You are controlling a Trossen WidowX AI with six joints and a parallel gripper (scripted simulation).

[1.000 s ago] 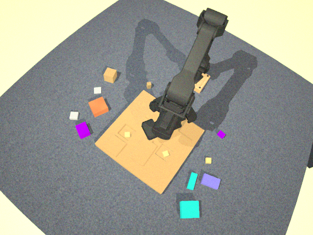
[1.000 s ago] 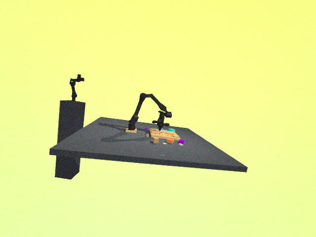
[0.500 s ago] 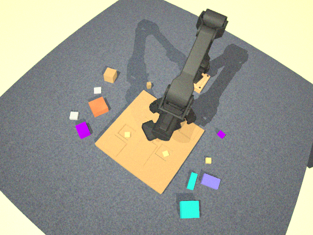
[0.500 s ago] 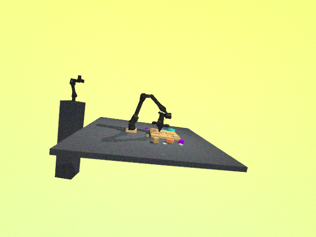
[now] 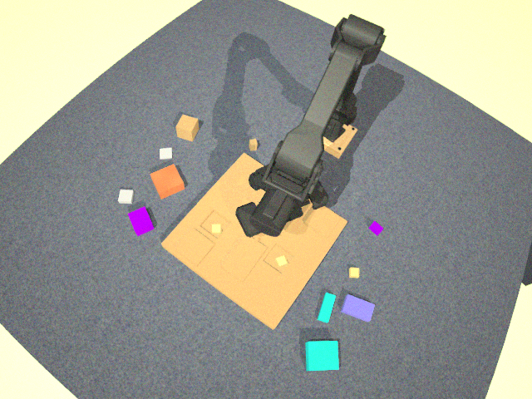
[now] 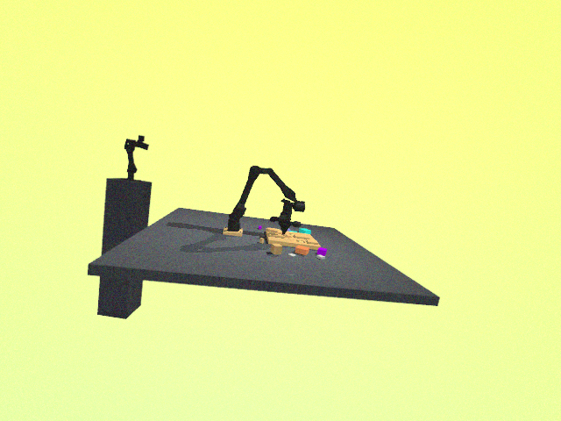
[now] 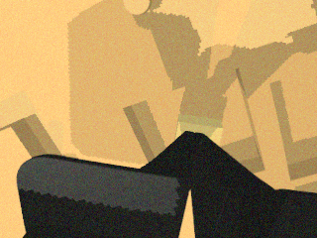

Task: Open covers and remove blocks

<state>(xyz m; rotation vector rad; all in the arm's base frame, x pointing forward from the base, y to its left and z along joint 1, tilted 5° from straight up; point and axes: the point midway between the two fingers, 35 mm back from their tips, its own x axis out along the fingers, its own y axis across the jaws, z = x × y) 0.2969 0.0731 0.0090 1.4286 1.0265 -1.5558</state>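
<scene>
My gripper tip is now 18 cm to the right of the magenta cube, 16 cm past it and 1 cm above it. From my gripper tip the other things lie so: lilac block 25 cm to the left, 3 cm ahead, 1 cm below; cyan bar 20 cm to the left, 7 cm ahead, 1 cm below; orange block 25 cm to the right, 10 cm ahead, 1 cm below.
</scene>
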